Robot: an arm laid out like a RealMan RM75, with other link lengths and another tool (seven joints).
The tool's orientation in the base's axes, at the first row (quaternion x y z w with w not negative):
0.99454 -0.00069 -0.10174 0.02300
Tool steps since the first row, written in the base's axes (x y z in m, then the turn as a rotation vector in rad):
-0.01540 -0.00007 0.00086 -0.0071 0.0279 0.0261
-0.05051 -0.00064 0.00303 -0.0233 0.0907 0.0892
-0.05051 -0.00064 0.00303 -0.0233 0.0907 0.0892
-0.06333 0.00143 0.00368 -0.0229 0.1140 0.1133
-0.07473 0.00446 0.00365 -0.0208 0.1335 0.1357
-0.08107 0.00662 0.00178 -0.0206 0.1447 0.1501
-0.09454 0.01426 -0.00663 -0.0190 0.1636 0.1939
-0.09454 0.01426 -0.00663 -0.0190 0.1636 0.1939
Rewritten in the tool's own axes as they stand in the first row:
-0.01525 0.00006 0.00228 -0.0124 -0.0267 -0.0254
-0.05007 0.00061 0.00729 -0.0414 -0.0866 -0.0867
-0.05007 0.00061 0.00729 -0.0414 -0.0866 -0.0867
-0.06277 -0.00147 0.00915 -0.0460 -0.1088 -0.1114
-0.07395 -0.00453 0.01135 -0.0486 -0.1272 -0.1346
-0.07979 -0.00680 0.01437 -0.0514 -0.1377 -0.1493
-0.09133 -0.01486 0.02497 -0.0588 -0.1546 -0.1933
-0.09133 -0.01486 0.02497 -0.0588 -0.1546 -0.1933

